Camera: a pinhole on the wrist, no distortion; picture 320 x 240 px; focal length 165.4 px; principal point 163.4 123.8 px. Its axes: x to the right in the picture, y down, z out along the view. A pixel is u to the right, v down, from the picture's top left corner.
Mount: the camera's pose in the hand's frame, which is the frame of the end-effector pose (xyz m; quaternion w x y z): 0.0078 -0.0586 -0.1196 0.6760 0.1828 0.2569 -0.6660
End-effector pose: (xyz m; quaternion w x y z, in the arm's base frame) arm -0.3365 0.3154 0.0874 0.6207 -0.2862 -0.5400 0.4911
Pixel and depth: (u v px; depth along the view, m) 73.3 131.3 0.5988
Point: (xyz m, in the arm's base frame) -0.8226 0.2618 0.3971
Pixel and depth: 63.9 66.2 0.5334
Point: -0.7821 0.0758 0.2814
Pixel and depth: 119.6 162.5 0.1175
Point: -0.2999 0.3252 0.1935
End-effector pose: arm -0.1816 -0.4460 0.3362 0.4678 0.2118 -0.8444 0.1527
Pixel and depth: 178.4 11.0 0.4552
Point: -0.0554 -0.8288 0.0121
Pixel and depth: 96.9 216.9 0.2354
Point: -0.2839 -0.6321 0.4269
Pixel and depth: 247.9 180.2 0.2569
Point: -0.0820 -0.7411 0.4564
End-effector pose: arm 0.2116 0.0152 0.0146 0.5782 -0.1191 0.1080 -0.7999
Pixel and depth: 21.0 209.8 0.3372
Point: 0.2269 -0.2026 0.3235
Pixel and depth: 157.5 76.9 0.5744
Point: 0.0072 0.2113 0.4781
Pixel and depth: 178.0 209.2 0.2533
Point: -0.0176 -0.0747 0.1483
